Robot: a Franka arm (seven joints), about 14 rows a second.
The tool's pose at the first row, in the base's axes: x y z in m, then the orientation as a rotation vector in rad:
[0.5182 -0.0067 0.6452 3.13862 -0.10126 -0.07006]
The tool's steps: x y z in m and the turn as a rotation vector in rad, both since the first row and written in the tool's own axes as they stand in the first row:
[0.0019 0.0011 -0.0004 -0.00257 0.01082 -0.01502]
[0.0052 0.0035 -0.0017 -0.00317 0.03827 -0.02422]
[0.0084 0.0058 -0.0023 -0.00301 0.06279 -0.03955]
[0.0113 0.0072 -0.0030 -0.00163 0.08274 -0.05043]
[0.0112 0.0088 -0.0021 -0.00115 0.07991 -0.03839]
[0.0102 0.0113 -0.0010 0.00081 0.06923 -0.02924]
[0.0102 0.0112 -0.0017 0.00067 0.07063 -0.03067]
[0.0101 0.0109 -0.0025 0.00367 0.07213 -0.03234]
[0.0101 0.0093 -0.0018 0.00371 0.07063 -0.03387]
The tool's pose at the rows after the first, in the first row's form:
[0.5200 -0.0079 0.6455 3.13704 -0.07753 -0.05317]
[0.5232 -0.0105 0.6467 3.13652 -0.06302 -0.01015]
[0.5263 -0.0130 0.6471 3.13652 -0.03895 0.02830]
[0.5291 -0.0146 0.6477 3.13722 -0.02192 0.05965]
[0.5289 -0.0162 0.6468 3.13742 -0.04082 0.05525]
[0.5277 -0.0186 0.6458 3.13954 -0.05530 0.03863]
[0.5277 -0.0185 0.6465 3.13940 -0.05304 0.04081]
[0.5277 -0.0182 0.6473 -3.13938 0.05052 -0.04332]
[0.5278 -0.0166 0.6466 -3.13933 0.04813 -0.04096]

